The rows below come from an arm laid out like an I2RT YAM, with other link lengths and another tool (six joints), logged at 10 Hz.
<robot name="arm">
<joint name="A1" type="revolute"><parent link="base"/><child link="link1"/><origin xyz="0 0 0.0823" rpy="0 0 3.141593"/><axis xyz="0 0 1"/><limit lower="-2.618" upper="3.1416"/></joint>
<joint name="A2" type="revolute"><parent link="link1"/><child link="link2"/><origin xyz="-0.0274 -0.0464 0.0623" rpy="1.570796 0 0"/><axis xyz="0 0 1"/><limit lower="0" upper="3.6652"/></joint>
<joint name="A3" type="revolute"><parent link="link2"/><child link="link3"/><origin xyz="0.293 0 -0.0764" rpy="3.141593 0 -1.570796"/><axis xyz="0 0 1"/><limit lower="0" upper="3.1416"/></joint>
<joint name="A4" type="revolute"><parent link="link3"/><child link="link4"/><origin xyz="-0.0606 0.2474 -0.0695" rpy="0 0 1.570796"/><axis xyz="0 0 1"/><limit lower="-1.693" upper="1.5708"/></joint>
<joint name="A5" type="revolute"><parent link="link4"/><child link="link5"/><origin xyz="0.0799 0.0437 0.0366" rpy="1.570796 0 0"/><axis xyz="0 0 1"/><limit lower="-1.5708" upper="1.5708"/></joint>
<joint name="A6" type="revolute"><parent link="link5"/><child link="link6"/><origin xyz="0.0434 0 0.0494" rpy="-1.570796 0 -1.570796"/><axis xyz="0 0 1"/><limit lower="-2.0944" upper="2.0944"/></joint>
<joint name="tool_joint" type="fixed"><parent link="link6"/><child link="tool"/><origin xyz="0.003 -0.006 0.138" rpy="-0.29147 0 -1.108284"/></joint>
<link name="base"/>
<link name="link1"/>
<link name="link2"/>
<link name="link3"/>
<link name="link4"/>
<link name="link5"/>
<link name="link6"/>
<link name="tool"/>
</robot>
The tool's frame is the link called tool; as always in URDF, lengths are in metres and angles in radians.
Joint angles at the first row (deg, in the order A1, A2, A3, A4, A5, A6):
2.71 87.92 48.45 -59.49 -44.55 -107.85
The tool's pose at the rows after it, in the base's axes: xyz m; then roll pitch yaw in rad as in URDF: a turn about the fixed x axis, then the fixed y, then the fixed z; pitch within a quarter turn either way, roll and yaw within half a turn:
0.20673 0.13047 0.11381 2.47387 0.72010 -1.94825
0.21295 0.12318 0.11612 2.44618 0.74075 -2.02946
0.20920 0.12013 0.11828 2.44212 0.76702 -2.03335
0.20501 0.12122 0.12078 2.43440 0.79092 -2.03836
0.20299 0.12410 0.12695 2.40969 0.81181 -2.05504
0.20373 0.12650 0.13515 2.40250 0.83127 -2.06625
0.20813 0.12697 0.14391 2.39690 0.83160 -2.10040
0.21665 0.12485 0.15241 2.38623 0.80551 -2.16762
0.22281 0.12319 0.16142 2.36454 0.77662 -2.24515
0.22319 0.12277 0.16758 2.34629 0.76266 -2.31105
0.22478 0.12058 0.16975 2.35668 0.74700 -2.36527
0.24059 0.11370 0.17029 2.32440 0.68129 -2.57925
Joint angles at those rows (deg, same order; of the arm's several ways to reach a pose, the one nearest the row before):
1.06 88.39 47.99 -57.93 -45.04 -105.47
-1.94 88.53 47.77 -57.83 -46.67 -104.96
-3.57 88.11 47.02 -58.96 -47.84 -107.58
-4.13 87.43 46.17 -59.47 -49.10 -108.82
-4.22 87.24 46.52 -60.99 -50.53 -109.50
-4.22 86.45 47.22 -62.14 -51.71 -109.33
-4.24 85.21 48.34 -62.59 -52.12 -106.66
-4.30 83.85 50.01 -62.28 -51.46 -101.05
-4.30 82.46 51.56 -62.34 -50.81 -95.28
-4.39 80.36 51.44 -61.78 -50.71 -90.58
-4.40 77.68 50.47 -59.54 -49.67 -85.15
-4.40 74.76 49.34 -52.97 -46.70 -68.99

